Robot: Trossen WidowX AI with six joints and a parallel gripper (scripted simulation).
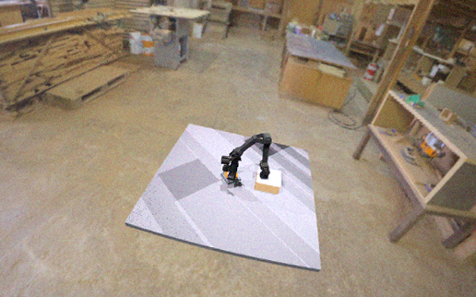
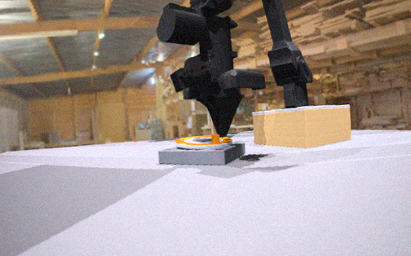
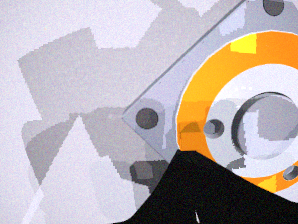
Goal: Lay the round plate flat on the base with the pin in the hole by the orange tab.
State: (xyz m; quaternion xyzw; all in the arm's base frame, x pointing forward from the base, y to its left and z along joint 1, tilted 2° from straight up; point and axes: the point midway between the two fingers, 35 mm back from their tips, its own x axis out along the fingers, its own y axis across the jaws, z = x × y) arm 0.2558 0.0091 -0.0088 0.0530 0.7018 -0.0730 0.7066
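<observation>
My gripper tip is 50 mm to the left of the grey square base and 20 mm above it.
</observation>
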